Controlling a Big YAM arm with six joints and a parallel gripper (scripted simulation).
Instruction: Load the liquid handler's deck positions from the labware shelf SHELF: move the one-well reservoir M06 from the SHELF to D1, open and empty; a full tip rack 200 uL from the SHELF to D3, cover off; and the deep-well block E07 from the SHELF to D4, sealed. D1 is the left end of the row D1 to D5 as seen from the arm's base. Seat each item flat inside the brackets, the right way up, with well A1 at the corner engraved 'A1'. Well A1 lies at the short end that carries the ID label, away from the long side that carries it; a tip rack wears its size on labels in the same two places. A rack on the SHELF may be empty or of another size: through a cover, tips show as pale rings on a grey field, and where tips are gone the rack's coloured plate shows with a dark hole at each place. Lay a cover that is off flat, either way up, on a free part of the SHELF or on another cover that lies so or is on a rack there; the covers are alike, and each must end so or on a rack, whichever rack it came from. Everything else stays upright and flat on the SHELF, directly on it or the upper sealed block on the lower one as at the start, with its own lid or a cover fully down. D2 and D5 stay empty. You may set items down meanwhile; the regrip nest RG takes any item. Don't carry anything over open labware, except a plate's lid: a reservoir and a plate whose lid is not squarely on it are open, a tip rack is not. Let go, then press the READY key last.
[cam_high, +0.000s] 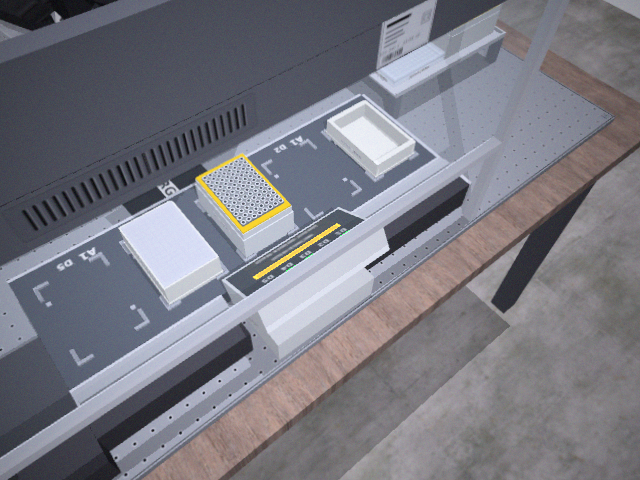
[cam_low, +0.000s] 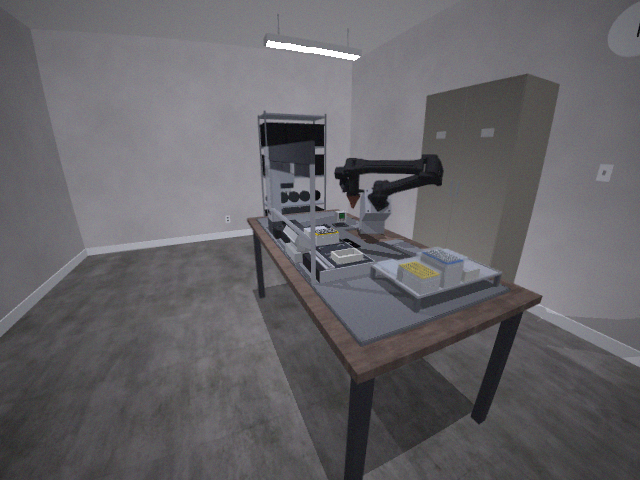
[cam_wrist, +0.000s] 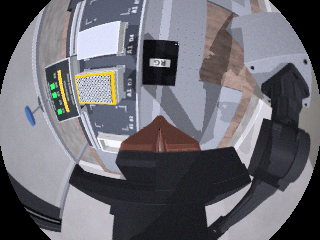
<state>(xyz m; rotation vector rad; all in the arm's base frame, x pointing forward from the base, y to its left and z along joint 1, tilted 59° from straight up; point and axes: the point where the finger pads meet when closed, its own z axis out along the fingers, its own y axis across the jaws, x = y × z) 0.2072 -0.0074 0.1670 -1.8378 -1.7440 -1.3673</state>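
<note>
Now: hand 12 cm past the green ready key, 42 cm to the left of it and 15 cm above it. The rest, counted from my hand: sealed deep-well block (17 cm ahead, 11 cm to the right, 16 cm below); then white one-well reservoir (14 cm ahead, 26 cm to the left, 17 cm below); then yellow tip rack (16 cm ahead, 1 cm to the left, 14 cm below).
</note>
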